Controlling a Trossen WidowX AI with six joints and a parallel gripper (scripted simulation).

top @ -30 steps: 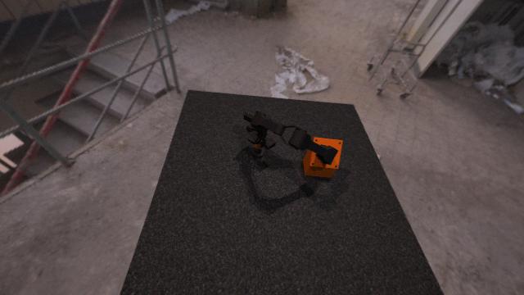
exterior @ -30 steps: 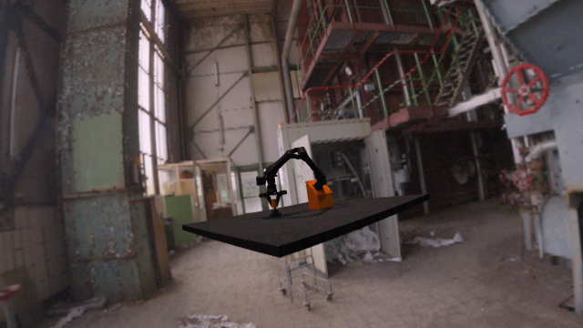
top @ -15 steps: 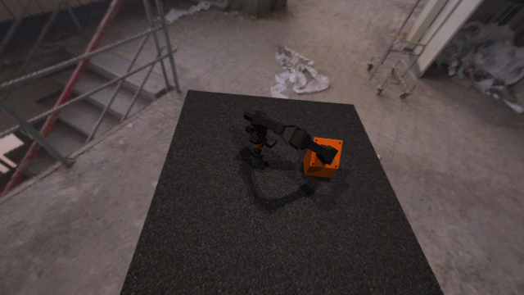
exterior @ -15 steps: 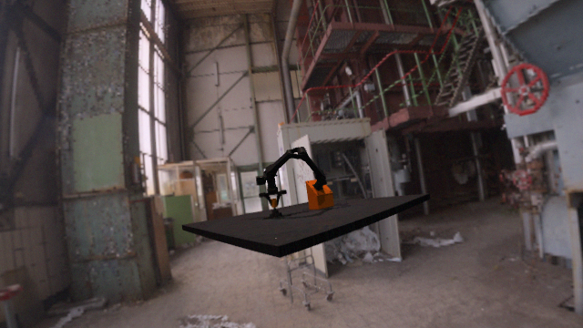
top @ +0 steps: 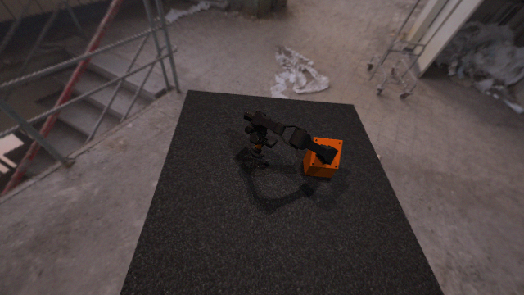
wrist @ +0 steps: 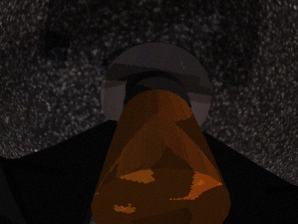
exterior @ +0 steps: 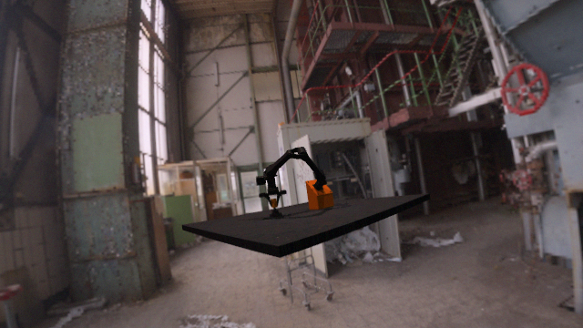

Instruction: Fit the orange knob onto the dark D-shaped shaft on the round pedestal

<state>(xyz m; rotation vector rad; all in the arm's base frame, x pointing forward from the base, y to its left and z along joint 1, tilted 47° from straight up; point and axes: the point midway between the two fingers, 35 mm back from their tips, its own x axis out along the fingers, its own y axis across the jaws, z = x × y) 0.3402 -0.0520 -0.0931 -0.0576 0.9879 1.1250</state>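
Right now my gripper tip is 20 mm below the orange knob. From my gripper tip the other things lie so: pedestal 40 mm below.
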